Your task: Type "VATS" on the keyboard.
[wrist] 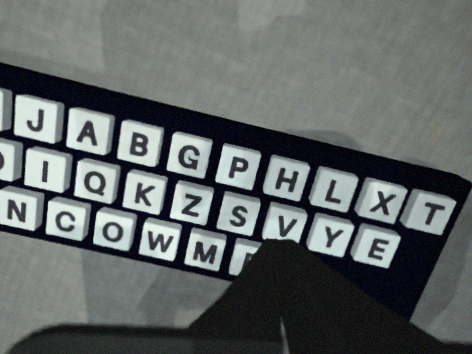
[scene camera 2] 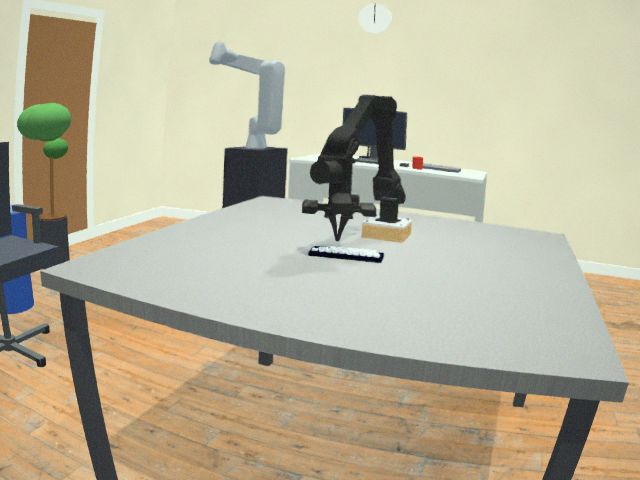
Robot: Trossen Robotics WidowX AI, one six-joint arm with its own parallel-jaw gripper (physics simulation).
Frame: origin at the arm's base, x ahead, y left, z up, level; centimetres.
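Seen in the pictures: gripper, fingertip midpoint: [wrist: 277, 252] [scene camera 2: 337, 241]; arm's base, link origin: [scene camera 2: 388, 220].
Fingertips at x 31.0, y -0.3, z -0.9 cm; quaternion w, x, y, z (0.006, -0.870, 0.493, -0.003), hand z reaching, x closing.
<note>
Pixels of each thing's top centre, then the offset from my fingertips to it. Level surfaces: height alone.
- dark keyboard, top centre: [wrist: 203, 208] [scene camera 2: 347, 250] dx -0.9, dy +2.5, dz -2.1 cm
- V key, top centre: [wrist: 284, 227] dx +0.1, dy -0.4, dz -2.1 cm
- F key, top centre: [wrist: 249, 263] dx -1.8, dy -0.2, dz -2.1 cm
- S key, top centre: [wrist: 238, 216] dx -0.4, dy +1.2, dz -2.1 cm
- T key, top centre: [wrist: 430, 214] dx +3.4, dy -4.5, dz -2.1 cm
- grey table, surface height: dz -3.8 cm
The dark keyboard [scene camera 2: 346, 254] [wrist: 240, 131] with white letter keys lies on the grey table. My gripper [scene camera 2: 337, 239] [wrist: 277, 252] is shut and empty, its tips pointing down. In the scene view the tips are a little above the keyboard. In the wrist view they overlap the lower edge of the V key [wrist: 285, 225] and hide the U key and part of the F key [wrist: 245, 260]. The S key [wrist: 239, 215] is just left of V. The A key [wrist: 90, 132] is in the top row at the left, and the T key [wrist: 431, 212] is at its right end.
The grey table [scene camera 2: 439, 304] carries my arm's base on a wooden block [scene camera 2: 385, 230], behind the keyboard and to its right. Behind the table are a white desk [scene camera 2: 439, 188] with a monitor and red cup [scene camera 2: 417, 162], and a grey arm [scene camera 2: 271, 95] on a dark pedestal [scene camera 2: 254, 175].
</note>
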